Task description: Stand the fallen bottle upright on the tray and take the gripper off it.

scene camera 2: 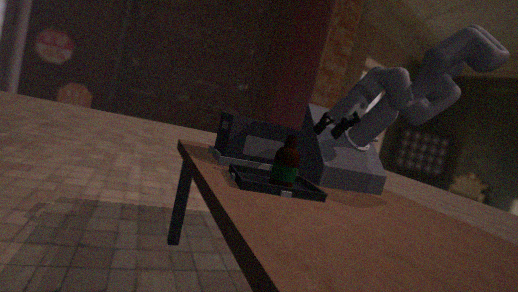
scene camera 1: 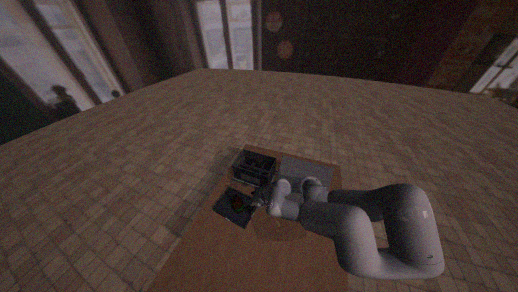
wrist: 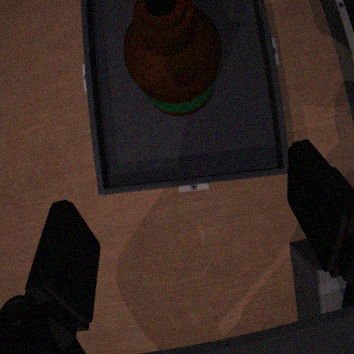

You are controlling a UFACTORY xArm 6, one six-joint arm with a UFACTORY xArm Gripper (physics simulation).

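Seen in the pictures: gripper, fingertip midpoint: (scene camera 2: 323, 133) (scene camera 1: 249, 201) (wrist: 183, 198); arm's base, origin of the base link: (scene camera 2: 356, 139).
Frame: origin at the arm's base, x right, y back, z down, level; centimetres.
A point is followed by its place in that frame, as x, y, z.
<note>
A brown bottle with a green label (scene camera 1: 237, 201) @(-17.4, -40.2, 6.5) (scene camera 2: 286, 162) @(-19.3, -43.6, 11.1) (wrist: 172, 55) @(-16.4, -40.0, 7.0) stands upright on the dark shallow tray (scene camera 1: 220, 207) @(-19.6, -53.6, 18.9) (scene camera 2: 310, 192) @(-26.5, -38.3, 17.2) (wrist: 190, 179) @(-18.0, -31.6, 16.9). In the wrist view its neck is at the top edge and its body is well inside the tray's walls. My gripper (scene camera 2: 336, 127) (wrist: 183, 198) @(-17.8, -31.9, 0.8) is open and empty. It hangs above and to the robot's side of the tray, clear of the bottle. In scene camera 1 the fingers are small and dark beside the tray, hard to make out.
A dark divided crate (scene camera 1: 254, 168) @(12.3, -39.4, 10.0) (scene camera 2: 240, 139) @(3.8, -49.2, 9.5) stands behind the tray near the table's end. The grey base block (scene camera 1: 312, 169) @(7.5, -0.7, -7.2) (scene camera 2: 352, 175) @(-11.1, -8.2, 13.4) under the arm is beside it. The wooden table (scene camera 1: 210, 260) @(-47.4, -45.0, 19.4) (scene camera 2: 350, 240) @(-49.7, -44.7, 19.4) extends toward the cameras.
</note>
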